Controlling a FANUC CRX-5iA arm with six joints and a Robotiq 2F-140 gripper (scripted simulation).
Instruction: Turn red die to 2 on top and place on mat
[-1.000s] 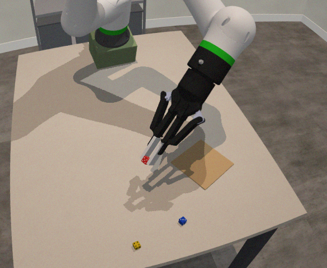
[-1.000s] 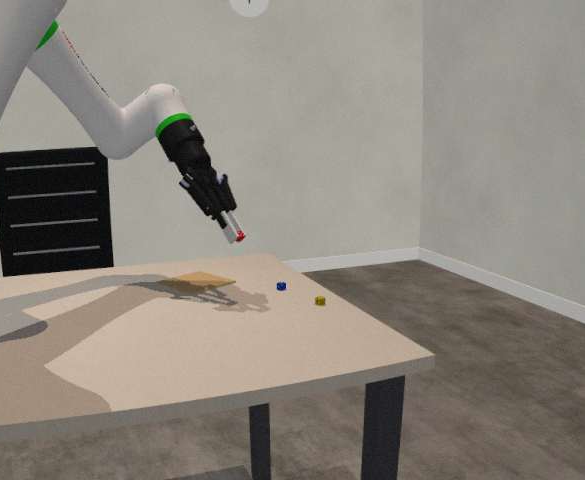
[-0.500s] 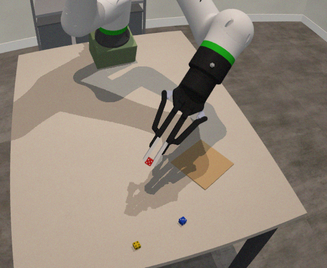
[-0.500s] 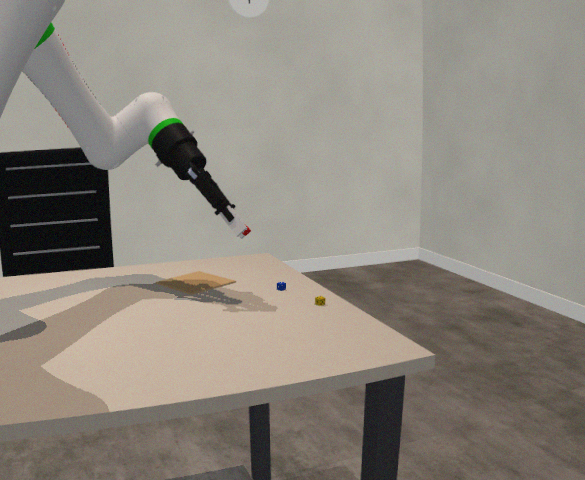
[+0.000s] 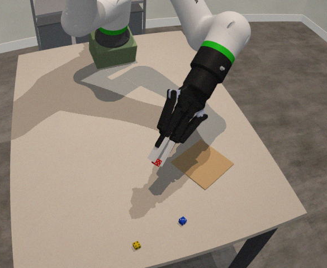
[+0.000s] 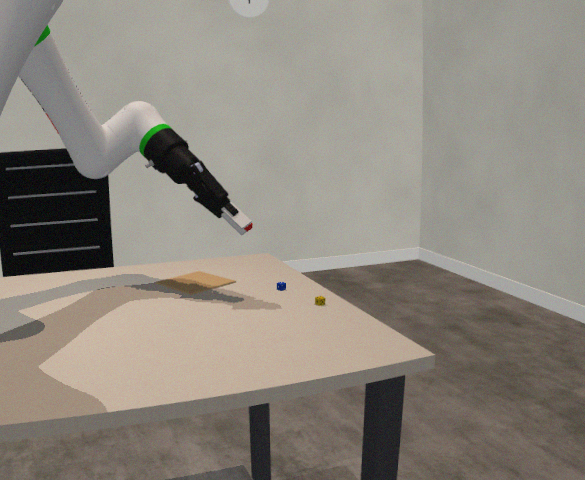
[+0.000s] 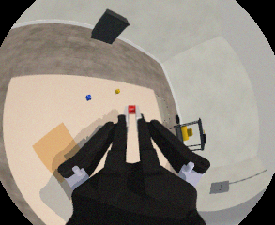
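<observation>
My hand is 3 cm past the tan mat, 17 cm to the right of it and 18 cm above it. From my hand the other things lie so: red die: 2 cm ahead, 2 cm to the right, 1 cm below; blue die: 12 cm ahead, 1 cm to the left, 17 cm below; yellow die: 13 cm ahead, 13 cm to the right, 17 cm below.
</observation>
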